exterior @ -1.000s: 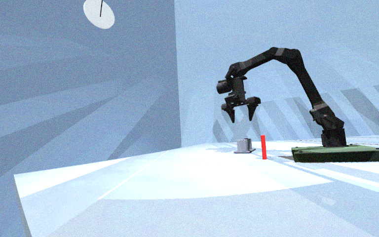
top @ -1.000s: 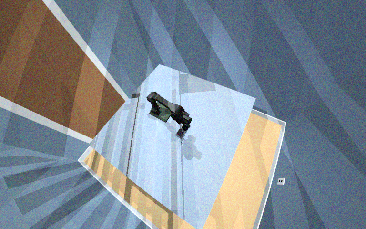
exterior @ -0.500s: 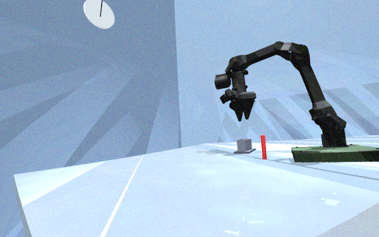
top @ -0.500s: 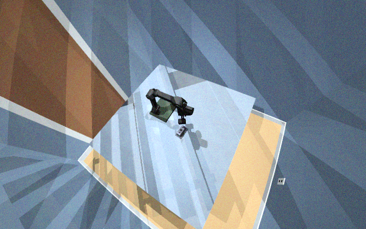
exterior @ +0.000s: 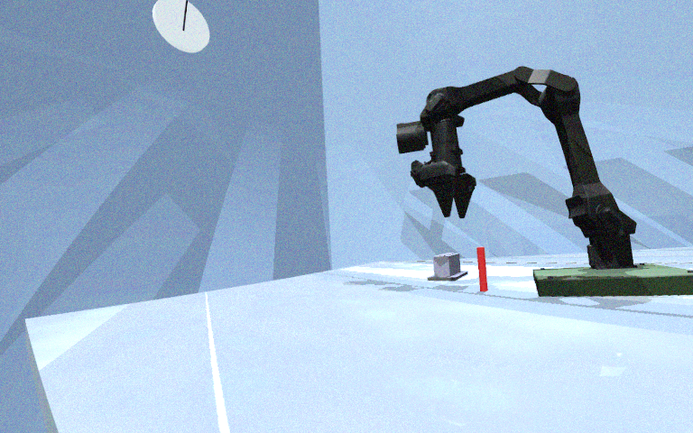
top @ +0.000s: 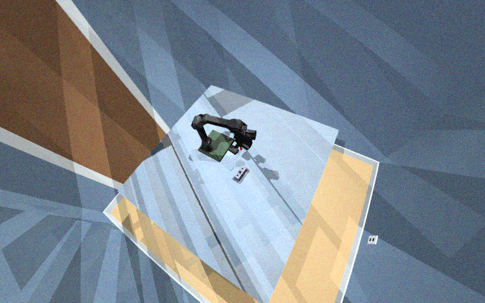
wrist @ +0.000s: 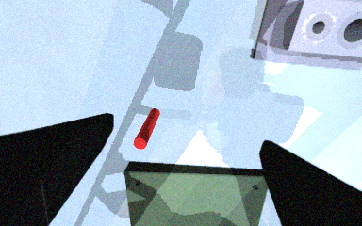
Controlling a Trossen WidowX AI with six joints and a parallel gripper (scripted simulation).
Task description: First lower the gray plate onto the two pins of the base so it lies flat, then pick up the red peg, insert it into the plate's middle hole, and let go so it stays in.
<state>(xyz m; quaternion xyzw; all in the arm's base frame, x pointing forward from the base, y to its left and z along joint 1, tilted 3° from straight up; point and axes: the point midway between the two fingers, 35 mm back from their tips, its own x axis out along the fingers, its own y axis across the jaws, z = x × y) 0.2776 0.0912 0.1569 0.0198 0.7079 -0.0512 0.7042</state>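
Right now the red peg is 50 mm behind my gripper tip, 50 mm to the left of it and 100 mm below it. The rest, counted from my gripper tip: gray plate 60 mm ahead, 130 mm to the right, 100 mm below; then base 60 mm ahead, 130 mm to the right, 130 mm below.
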